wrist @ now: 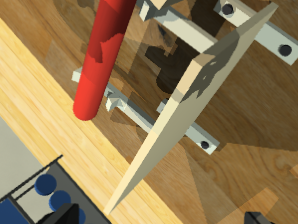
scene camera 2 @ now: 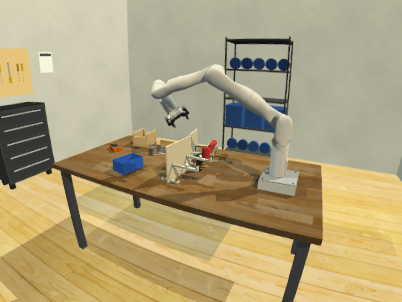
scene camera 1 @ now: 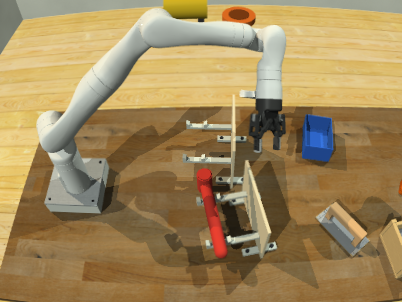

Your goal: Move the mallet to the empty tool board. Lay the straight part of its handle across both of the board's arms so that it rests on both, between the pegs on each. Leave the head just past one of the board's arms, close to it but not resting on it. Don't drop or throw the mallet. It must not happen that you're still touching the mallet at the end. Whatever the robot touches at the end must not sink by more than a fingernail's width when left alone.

Observation:
The pictures show: my gripper and a red mallet.

